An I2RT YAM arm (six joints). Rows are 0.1 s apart.
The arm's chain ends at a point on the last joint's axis. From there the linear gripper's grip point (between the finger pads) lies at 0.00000 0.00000 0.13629 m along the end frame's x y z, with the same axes.
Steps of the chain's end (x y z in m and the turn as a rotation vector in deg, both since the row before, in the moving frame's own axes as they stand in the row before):
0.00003 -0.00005 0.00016 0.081 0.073 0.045
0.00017 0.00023 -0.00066 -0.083 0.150 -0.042
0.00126 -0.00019 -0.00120 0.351 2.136 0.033
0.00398 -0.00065 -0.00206 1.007 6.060 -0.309
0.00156 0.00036 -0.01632 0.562 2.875 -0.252
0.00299 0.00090 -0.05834 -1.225 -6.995 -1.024
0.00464 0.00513 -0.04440 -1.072 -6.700 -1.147
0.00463 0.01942 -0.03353 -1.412 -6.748 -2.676
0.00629 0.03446 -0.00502 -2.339 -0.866 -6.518
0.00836 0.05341 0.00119 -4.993 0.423 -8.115
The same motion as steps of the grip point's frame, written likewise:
0.00020 -0.00024 0.00016 0.081 0.073 0.045
0.00053 0.00043 -0.00066 -0.083 0.150 -0.042
0.00634 -0.00102 -0.00130 0.351 2.136 0.033
0.01836 -0.00308 -0.00284 1.007 6.060 -0.309
0.00839 -0.00099 -0.01650 0.562 2.875 -0.252
-0.01358 0.00395 -0.05939 -1.225 -6.995 -1.024
-0.01123 0.00783 -0.04535 -1.072 -6.700 -1.147
-0.01130 0.02314 -0.03452 -1.412 -6.748 -2.676
0.00455 0.04013 -0.00515 -2.339 -0.866 -6.518
0.01020 0.06516 0.00067 -4.993 0.423 -8.115

